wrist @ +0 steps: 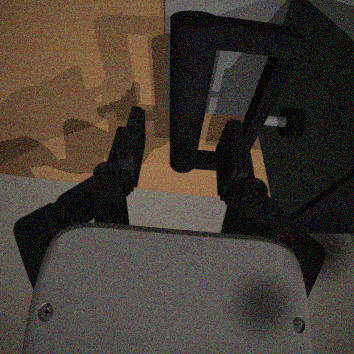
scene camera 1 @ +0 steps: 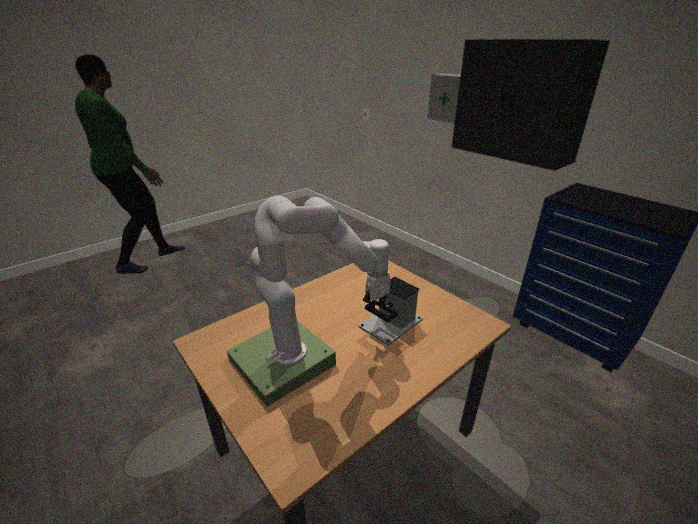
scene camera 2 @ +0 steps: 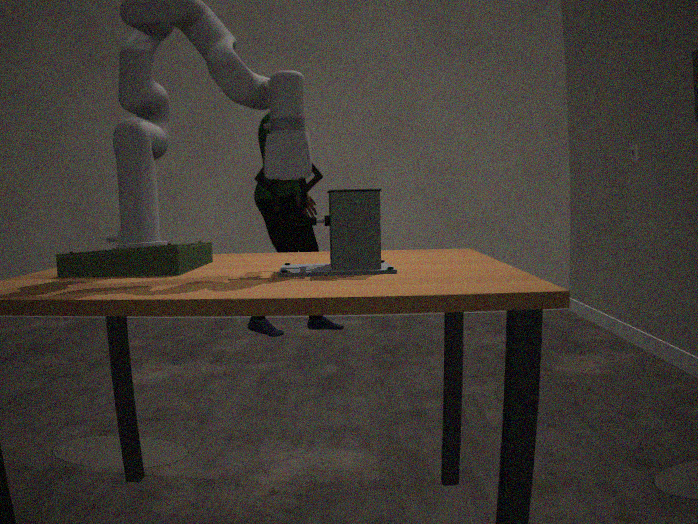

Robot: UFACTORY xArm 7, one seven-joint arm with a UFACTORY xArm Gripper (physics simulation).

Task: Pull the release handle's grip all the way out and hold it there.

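The release handle is a black rectangular frame; its grip (scene camera 1: 378, 312) (wrist: 186, 95) is the thick outer bar. A short pale rod (scene camera 2: 320, 221) (wrist: 275, 121) joins the frame to the dark housing (scene camera 1: 408, 301) (scene camera 2: 355, 230) (wrist: 310, 150). My gripper (wrist: 183, 128) is partly open. In the wrist view its left finger is beyond the grip's outer side and its right finger overlaps the frame's opening, so the grip appears between them with gaps on both sides. Nothing is held. In scene camera 2 the fingers and grip blend into the person's dark clothes, so their relative height is unclear.
The housing stands on a pale base plate (scene camera 1: 367, 327) (scene camera 2: 390, 271) on the wooden table (scene camera 1: 451, 338) (scene camera 2: 445, 282). The arm's green base block (scene camera 1: 253, 360) (scene camera 2: 112, 262) is at the other end. A person (scene camera 1: 107, 129) stands behind the table. A blue drawer cabinet (scene camera 1: 597, 276) stands at right.
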